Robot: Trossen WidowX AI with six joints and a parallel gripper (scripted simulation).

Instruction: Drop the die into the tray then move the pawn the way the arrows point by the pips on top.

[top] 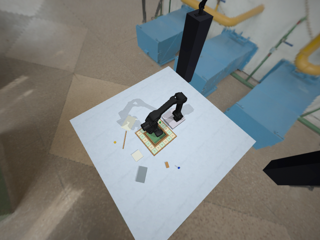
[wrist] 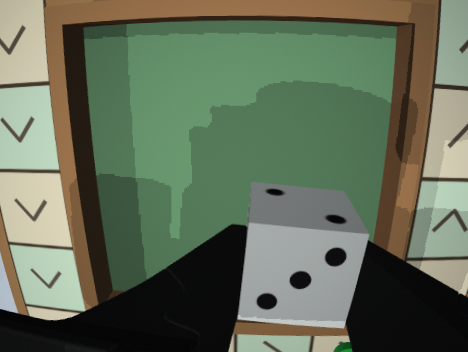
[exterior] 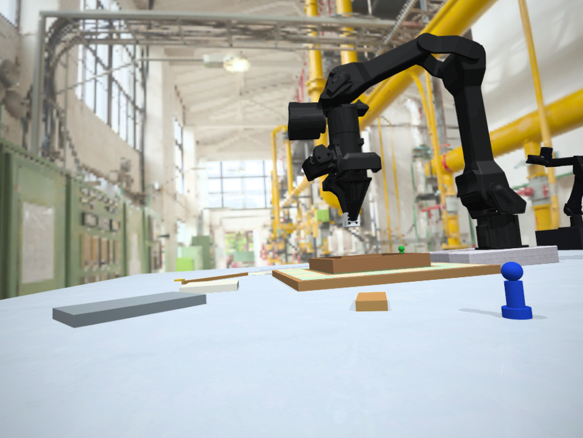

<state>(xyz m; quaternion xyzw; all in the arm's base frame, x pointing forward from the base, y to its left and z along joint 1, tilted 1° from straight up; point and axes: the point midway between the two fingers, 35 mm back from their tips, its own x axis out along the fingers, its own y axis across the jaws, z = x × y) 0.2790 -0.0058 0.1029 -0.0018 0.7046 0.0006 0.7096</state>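
The green pawn is 11 cm behind my gripper tip, 7 cm below it and 6 cm to the right of it. From my gripper tip the other things lie so: cream card: 24 cm to the right, 14 cm ahead, 9 cm below; green dice tray: 9 cm below, 2 cm to the left, 1 cm behind; cream tile: 24 cm ahead, 9 cm below, 8 cm to the left.
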